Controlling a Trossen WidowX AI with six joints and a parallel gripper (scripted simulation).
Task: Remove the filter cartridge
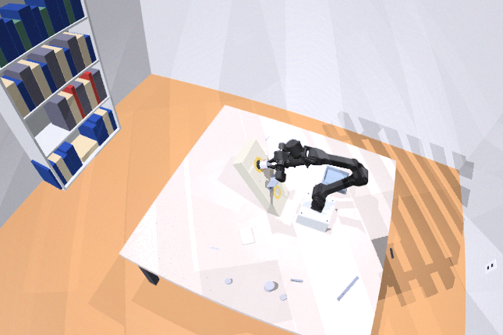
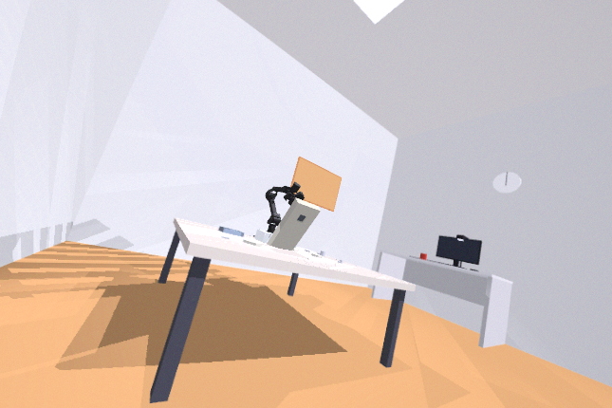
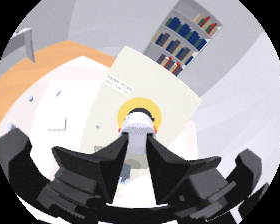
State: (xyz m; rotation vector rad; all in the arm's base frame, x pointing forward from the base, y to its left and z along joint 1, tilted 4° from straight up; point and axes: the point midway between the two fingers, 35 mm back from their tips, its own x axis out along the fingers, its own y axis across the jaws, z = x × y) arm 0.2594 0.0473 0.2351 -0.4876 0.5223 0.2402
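My gripper tip is now 10 mm short of the service panel and 110 mm above it. From my gripper tip the other things lie so: round filter cartridge (10 mm ahead, 10 mm below); blue-grey tray (320 mm behind, 330 mm to the right, 270 mm below).
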